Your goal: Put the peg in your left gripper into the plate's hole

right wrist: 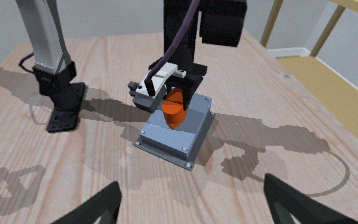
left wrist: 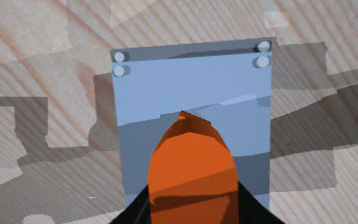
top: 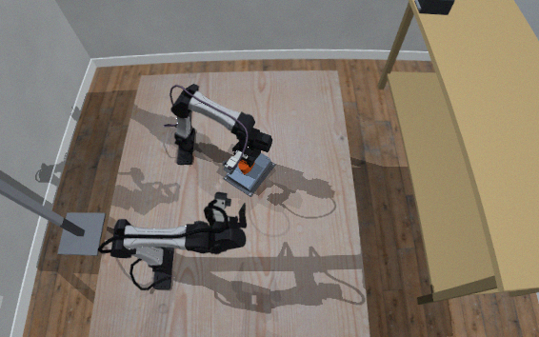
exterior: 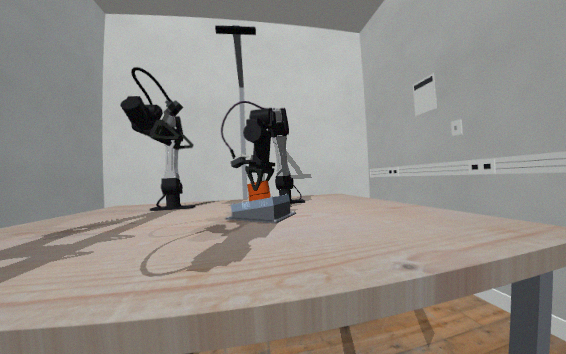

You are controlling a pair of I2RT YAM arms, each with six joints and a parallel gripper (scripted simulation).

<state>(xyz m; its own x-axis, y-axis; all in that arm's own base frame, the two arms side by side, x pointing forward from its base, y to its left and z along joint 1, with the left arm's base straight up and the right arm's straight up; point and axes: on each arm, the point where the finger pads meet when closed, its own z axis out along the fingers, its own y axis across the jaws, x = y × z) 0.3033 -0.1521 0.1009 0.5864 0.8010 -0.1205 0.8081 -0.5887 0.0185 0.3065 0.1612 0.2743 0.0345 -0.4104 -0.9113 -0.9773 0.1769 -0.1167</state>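
Note:
The orange peg is 2 cm below my left hand. Round my left hand: blue-grey plate (6 cm below); grey post (121 cm behind, 16 cm to the right, 8 cm above).

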